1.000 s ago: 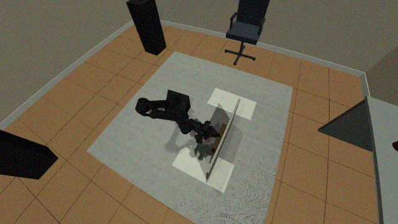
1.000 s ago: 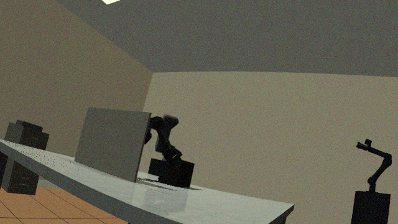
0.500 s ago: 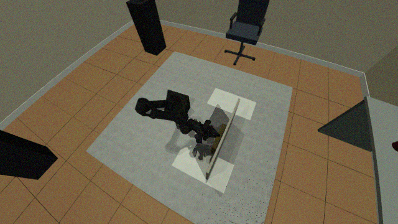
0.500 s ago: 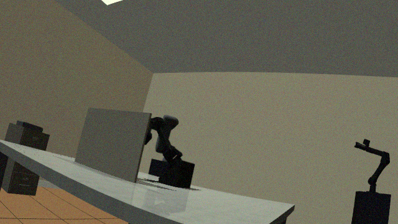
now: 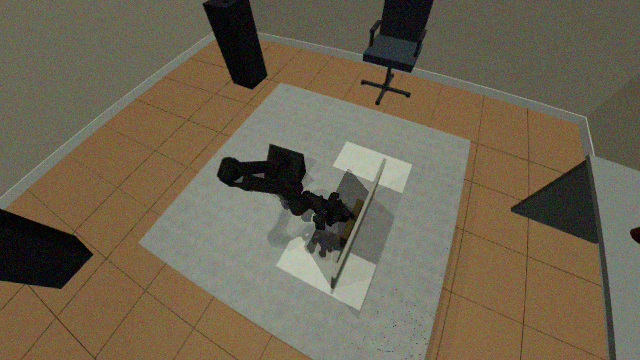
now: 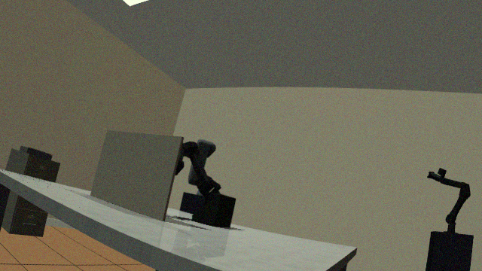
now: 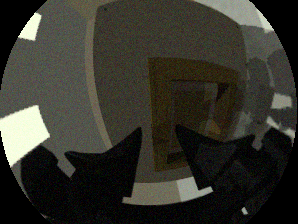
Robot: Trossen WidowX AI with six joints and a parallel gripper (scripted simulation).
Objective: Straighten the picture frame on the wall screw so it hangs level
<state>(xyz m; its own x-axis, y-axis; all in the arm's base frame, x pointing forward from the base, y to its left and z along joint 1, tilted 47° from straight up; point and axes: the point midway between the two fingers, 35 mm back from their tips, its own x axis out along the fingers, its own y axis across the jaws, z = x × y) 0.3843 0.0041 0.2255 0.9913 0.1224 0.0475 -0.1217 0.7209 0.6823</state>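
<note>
Now: the picture frame 1 cm ahead of my gripper tip and 5 cm below it. From my gripper tip the other things lie so: thin upright wall panel (2 cm ahead, 1 cm to the left, 6 cm below).
</note>
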